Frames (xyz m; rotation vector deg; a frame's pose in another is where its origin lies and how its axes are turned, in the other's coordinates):
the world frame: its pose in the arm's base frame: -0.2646 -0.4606 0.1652 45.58 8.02 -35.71
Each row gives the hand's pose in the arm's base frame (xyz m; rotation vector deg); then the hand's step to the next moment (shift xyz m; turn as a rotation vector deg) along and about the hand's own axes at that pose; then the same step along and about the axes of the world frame.
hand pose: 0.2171 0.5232 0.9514 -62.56 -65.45 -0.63
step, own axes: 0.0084 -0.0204 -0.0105 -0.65 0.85 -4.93
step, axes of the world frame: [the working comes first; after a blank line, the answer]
step, axes of the arm's base frame: 0.0011 -0.0137 0.0202 3.67 -3.31 -1.01

0.0004 0.0059 0.0237 4.89 -0.30 1.22
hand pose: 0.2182 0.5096 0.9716 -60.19 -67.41 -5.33
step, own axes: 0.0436 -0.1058 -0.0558 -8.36 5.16 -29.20
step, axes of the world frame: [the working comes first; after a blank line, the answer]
step, axes of the arm's base frame: -0.0007 -0.0786 0.1002 19.82 -21.55 -9.59

0.0019 0.0203 0.1257 29.53 -6.13 6.27
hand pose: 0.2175 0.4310 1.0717 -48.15 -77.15 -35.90
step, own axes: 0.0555 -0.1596 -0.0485 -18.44 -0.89 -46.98
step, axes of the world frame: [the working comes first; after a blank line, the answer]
step, axes of the arm's base frame: -0.0927 -0.1266 0.0793 23.79 -40.31 -18.90

-0.0433 -0.0708 0.1550 44.77 -19.66 12.53
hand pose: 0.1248 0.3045 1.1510 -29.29 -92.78 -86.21
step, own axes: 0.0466 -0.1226 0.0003 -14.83 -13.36 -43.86
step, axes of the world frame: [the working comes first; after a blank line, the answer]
step, axes of the arm's base frame: -0.1208 -0.0349 -0.0372 11.19 -40.65 -23.33

-0.0691 -0.1109 0.0118 36.22 -29.80 11.05
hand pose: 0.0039 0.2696 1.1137 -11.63 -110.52 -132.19
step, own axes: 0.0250 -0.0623 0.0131 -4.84 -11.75 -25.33
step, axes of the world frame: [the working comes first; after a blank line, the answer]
step, axes of the arm's base frame: -0.0357 0.0236 -0.0534 2.06 -22.81 -16.69

-0.0217 -0.0412 -0.0501 18.13 -21.38 4.14
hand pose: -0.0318 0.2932 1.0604 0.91 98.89 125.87
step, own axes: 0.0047 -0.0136 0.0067 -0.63 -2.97 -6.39
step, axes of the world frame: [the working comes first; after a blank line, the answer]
step, axes of the arm's base frame: 0.0006 0.0103 -0.0121 -0.03 -5.59 -4.34

-0.0002 -0.0017 -0.0158 4.09 -5.70 0.90
